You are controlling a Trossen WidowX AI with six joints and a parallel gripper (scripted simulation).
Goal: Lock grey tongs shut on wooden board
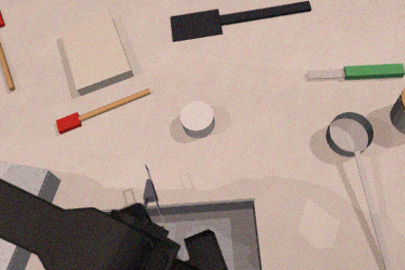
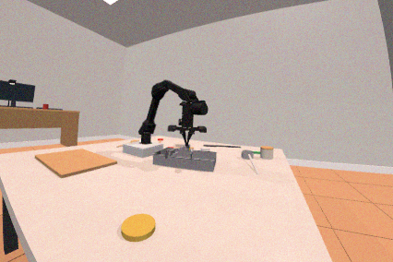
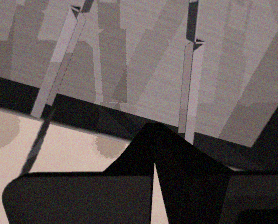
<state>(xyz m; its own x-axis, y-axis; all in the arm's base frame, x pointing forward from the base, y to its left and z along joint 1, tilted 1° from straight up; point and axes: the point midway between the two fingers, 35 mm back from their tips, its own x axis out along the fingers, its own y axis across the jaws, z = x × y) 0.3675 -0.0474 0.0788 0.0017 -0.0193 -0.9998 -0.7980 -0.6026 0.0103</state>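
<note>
Right now my gripper tip is 40 mm past the yellow slider, 80 mm to the right of it and 30 mm above it. Also, from my gripper tip: red-headed brush 280 mm behind, 270 mm to the left, 90 mm below; grey roasting tin 20 mm behind, 40 mm to the left, 70 mm below; white puck 60 mm behind, 310 mm to the left, 80 mm below.
</note>
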